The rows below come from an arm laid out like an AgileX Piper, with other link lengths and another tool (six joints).
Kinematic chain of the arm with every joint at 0, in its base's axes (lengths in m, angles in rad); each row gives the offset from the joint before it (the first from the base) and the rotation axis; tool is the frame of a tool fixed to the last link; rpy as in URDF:
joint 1: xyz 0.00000 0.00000 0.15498 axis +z
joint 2: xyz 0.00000 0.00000 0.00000 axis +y
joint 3: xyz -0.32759 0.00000 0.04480 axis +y
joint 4: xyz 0.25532 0.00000 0.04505 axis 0.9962 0 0.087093
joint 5: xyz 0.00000 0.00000 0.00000 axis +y
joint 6: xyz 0.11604 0.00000 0.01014 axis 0.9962 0 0.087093
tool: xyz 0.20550 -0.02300 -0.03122 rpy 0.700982 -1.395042 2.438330
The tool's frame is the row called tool.
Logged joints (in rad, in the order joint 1, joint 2, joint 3, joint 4, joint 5, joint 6), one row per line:
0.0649, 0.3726, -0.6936, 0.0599, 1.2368, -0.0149
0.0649, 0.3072, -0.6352, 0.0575, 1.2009, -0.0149
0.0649, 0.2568, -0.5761, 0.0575, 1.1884, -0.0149
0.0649, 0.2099, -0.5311, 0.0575, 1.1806, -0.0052
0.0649, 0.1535, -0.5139, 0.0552, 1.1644, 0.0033
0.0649, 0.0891, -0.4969, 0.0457, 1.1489, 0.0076
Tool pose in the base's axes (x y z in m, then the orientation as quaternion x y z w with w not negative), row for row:
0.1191, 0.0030, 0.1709, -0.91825, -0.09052, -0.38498, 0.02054
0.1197, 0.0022, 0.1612, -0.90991, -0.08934, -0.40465, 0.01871
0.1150, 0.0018, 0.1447, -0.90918, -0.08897, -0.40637, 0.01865
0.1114, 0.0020, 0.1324, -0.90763, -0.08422, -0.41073, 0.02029
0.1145, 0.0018, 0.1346, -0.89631, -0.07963, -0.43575, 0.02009
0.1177, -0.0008, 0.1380, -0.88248, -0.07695, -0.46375, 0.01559
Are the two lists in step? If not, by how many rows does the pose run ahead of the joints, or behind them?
They are in step.
